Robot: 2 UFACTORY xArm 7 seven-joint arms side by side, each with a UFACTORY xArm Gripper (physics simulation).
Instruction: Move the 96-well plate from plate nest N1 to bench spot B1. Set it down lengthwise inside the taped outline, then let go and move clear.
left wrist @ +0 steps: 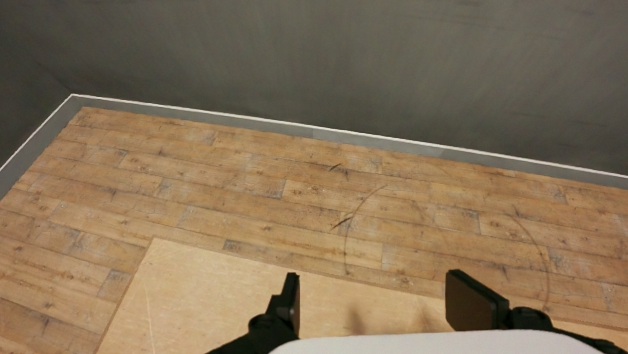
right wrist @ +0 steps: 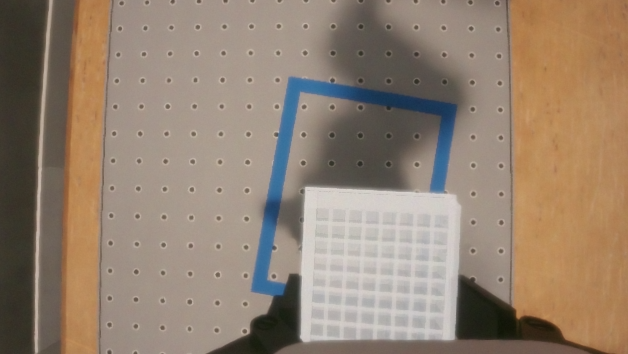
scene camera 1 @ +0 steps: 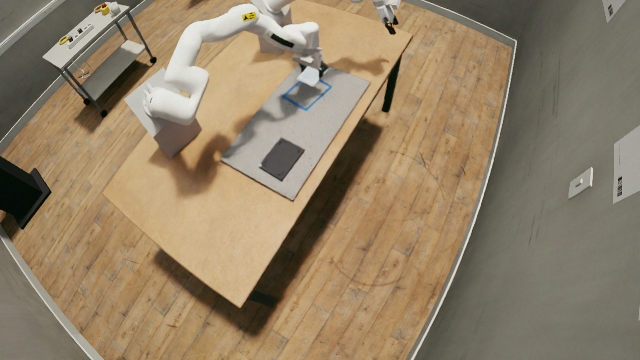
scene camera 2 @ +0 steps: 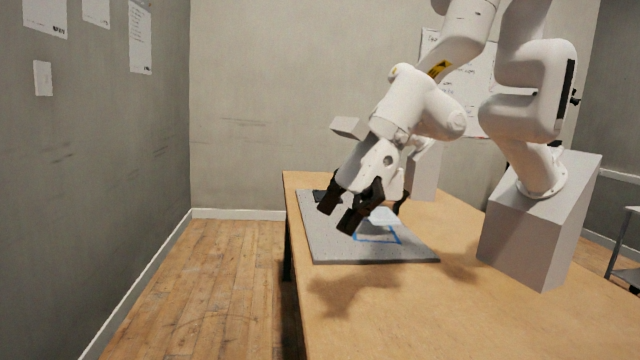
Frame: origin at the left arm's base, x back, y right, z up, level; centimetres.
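Seen in the pictures: left gripper, fingertip midpoint: (left wrist: 372,296) (scene camera 1: 394,29) (scene camera 2: 332,221); right gripper, fingertip midpoint: (right wrist: 374,300) (scene camera 1: 312,74) (scene camera 2: 381,216); left arm's base at its link origin: (scene camera 1: 271,3) (scene camera 2: 541,179); right arm's base at its link origin: (scene camera 2: 425,143).
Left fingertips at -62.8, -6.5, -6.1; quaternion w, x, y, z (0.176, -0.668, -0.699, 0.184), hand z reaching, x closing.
Offsets run from my left fingertips to a thing's top centre, as dx, dy, dz. "spot": to the spot under its first point. Level surfaces: height alone.
The white 96-well plate {+30.4, +33.6, -11.9} (scene camera 1: 309,76) (scene camera 2: 384,216) (right wrist: 380,265) is held in the air above the blue taped outline {spot: +27.4, +49.5, -20.2} (scene camera 1: 306,109) (scene camera 2: 377,242) (right wrist: 281,165). In the right wrist view it covers the outline's lower right part, and its sides are turned slightly from the tape lines. My right gripper (scene camera 1: 312,71) (right wrist: 374,299) is shut on the plate, one finger at each long side; in scene camera 2 it is partly hidden behind my left gripper (scene camera 1: 391,27) (scene camera 2: 337,215) (left wrist: 375,305), which is open and empty, high over the table. The dark plate nest {+27.4, +76.3, -18.7} (scene camera 1: 282,159) (scene camera 2: 320,196) is empty.
The outline and nest are on a grey perforated board {dz -20.3} (scene camera 1: 320,130) (scene camera 2: 325,250) (right wrist: 175,230), on the wooden table {dz -21.6} (scene camera 1: 210,220) (scene camera 2: 450,310) (left wrist: 200,280) (right wrist: 570,200). Grey arm pedestals (scene camera 1: 177,137) (scene camera 2: 520,250) stand along one side. A cart (scene camera 1: 112,70) stands beyond the table.
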